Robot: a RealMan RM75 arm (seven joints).
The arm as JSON. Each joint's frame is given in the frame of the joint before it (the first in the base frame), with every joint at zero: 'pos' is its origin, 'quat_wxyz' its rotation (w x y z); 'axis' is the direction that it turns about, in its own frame. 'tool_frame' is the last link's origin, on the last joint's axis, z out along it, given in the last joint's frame.
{
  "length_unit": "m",
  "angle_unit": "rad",
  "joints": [
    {
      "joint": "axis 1",
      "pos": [
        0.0,
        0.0,
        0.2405
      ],
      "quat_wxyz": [
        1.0,
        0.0,
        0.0,
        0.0
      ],
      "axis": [
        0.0,
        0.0,
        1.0
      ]
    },
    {
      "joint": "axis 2",
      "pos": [
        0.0,
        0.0,
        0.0
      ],
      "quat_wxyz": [
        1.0,
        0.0,
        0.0,
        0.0
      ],
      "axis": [
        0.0,
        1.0,
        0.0
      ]
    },
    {
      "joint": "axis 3",
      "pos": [
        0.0,
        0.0,
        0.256
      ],
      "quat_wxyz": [
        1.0,
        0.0,
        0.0,
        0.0
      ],
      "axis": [
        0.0,
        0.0,
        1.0
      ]
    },
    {
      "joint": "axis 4",
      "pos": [
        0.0,
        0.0,
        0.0
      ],
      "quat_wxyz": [
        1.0,
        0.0,
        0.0,
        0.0
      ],
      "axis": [
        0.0,
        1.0,
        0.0
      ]
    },
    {
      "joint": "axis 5",
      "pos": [
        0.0,
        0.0,
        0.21
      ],
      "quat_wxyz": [
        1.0,
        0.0,
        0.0,
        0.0
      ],
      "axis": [
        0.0,
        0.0,
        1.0
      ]
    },
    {
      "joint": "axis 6",
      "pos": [
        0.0,
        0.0,
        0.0
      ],
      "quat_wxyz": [
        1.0,
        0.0,
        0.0,
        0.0
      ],
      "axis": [
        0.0,
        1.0,
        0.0
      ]
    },
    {
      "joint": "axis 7",
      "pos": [
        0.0,
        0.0,
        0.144
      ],
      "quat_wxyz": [
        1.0,
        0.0,
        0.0,
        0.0
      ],
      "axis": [
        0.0,
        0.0,
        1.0
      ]
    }
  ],
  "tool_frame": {
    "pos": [
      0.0,
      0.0,
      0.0
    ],
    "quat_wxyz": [
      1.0,
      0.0,
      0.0,
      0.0
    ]
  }
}
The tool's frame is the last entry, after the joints.
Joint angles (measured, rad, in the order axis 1, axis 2, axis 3, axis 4, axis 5, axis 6, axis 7), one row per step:
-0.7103, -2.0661, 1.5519, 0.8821, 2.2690, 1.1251, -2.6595
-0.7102, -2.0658, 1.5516, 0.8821, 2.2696, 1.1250, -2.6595
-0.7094, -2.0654, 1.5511, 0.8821, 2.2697, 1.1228, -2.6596
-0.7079, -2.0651, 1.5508, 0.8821, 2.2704, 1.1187, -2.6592
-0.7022, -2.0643, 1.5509, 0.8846, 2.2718, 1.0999, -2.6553
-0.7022, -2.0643, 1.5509, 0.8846, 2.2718, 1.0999, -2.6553
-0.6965, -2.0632, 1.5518, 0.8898, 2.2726, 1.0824, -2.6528
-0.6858, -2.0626, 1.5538, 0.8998, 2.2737, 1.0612, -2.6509
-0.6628, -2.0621, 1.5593, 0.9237, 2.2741, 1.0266, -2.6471
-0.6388, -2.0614, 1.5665, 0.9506, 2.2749, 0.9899, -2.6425
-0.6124, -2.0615, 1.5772, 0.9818, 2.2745, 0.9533, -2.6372
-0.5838, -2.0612, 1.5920, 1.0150, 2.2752, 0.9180, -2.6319
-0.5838, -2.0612, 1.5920, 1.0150, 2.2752, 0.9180, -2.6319
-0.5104, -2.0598, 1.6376, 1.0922, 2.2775, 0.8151, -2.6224
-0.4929, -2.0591, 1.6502, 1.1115, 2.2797, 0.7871, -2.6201
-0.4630, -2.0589, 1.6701, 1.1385, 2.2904, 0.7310, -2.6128
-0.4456, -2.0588, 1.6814, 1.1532, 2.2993, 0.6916, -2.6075
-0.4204, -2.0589, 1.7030, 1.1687, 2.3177, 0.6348, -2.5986
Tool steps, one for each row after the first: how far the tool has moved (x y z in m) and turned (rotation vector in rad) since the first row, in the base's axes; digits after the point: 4 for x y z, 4 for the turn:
-0.0002, 0.0001, 0.0002, 0.0005, 0.0006, 0.0000
-0.0005, 0.0004, 0.0005, 0.0032, 0.0004, 0.0005
-0.0011, 0.0008, 0.0007, 0.0075, 0.0005, 0.0005
-0.0024, 0.0027, 0.0017, 0.0258, -0.0003, -0.0054
-0.0024, 0.0027, 0.0017, 0.0258, -0.0003, -0.0054
-0.0031, 0.0047, 0.0029, 0.0439, -0.0019, -0.0122
-0.0041, 0.0063, 0.0042, 0.0664, -0.0048, -0.0193
-0.0056, 0.0081, 0.0067, 0.1040, -0.0120, -0.0331
-0.0065, 0.0100, 0.0096, 0.1434, -0.0187, -0.0508
-0.0066, 0.0109, 0.0122, 0.1812, -0.0265, -0.0716
-0.0068, 0.0107, 0.0145, 0.2156, -0.0317, -0.0939
-0.0068, 0.0107, 0.0145, 0.2156, -0.0317, -0.0939
-0.0075, 0.0089, 0.0195, 0.3069, -0.0438, -0.1475
-0.0071, 0.0085, 0.0210, 0.3308, -0.0459, -0.1635
-0.0079, 0.0084, 0.0237, 0.3773, -0.0428, -0.1932
-0.0084, 0.0090, 0.0259, 0.4103, -0.0392, -0.2136
-0.0105, 0.0084, 0.0274, 0.4504, -0.0259, -0.2454

